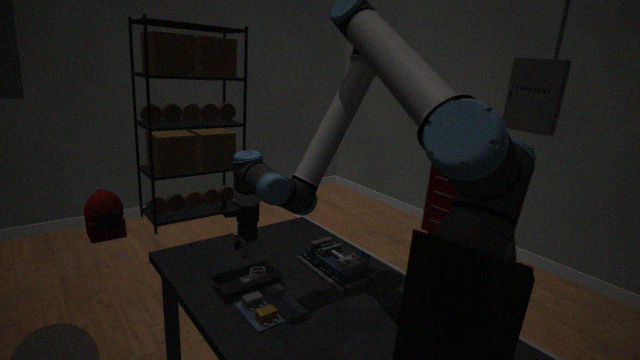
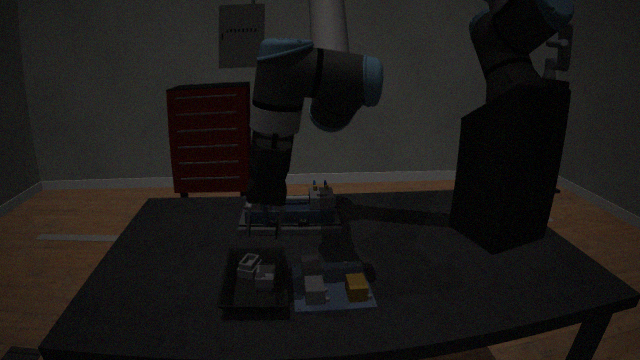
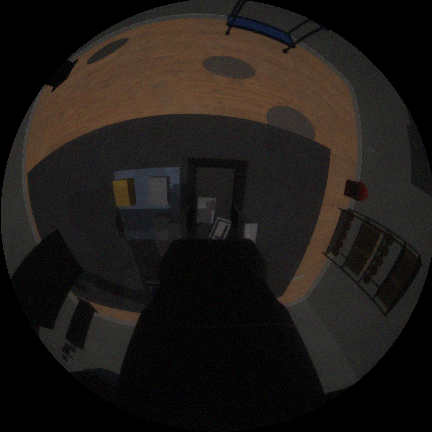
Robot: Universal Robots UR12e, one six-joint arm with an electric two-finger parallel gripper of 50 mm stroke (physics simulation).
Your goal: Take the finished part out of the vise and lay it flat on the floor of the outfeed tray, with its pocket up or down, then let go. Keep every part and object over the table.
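My gripper (image 1: 241, 248) (image 2: 263, 235) (image 3: 211, 213) is open and empty, with its fingers above the outfeed tray (image 2: 255, 312) (image 3: 217, 162) and clear of the parts. In the dark tray lie two light grey parts, close together or touching. One part (image 1: 257, 270) (image 2: 250, 260) (image 3: 220, 228) shows a rectangular pocket facing mostly up; it is turned askew and looks tilted, but how it rests is hard to tell. The other part (image 1: 246, 278) (image 2: 265, 278) (image 3: 205, 210) is beside it. The vise (image 1: 345, 262) (image 2: 300, 216) stands behind; no part can be made out in it.
A blue plate (image 1: 250, 317) (image 2: 335, 295) (image 3: 142, 192) beside the tray carries a light grey block (image 1: 252, 300) (image 2: 315, 290) (image 3: 159, 190) and a yellow block (image 1: 266, 314) (image 2: 356, 287) (image 3: 123, 193). A darker block (image 2: 310, 261) stands behind them. The arm's black pedestal (image 1: 460, 295) (image 2: 507, 170) stands at one side.
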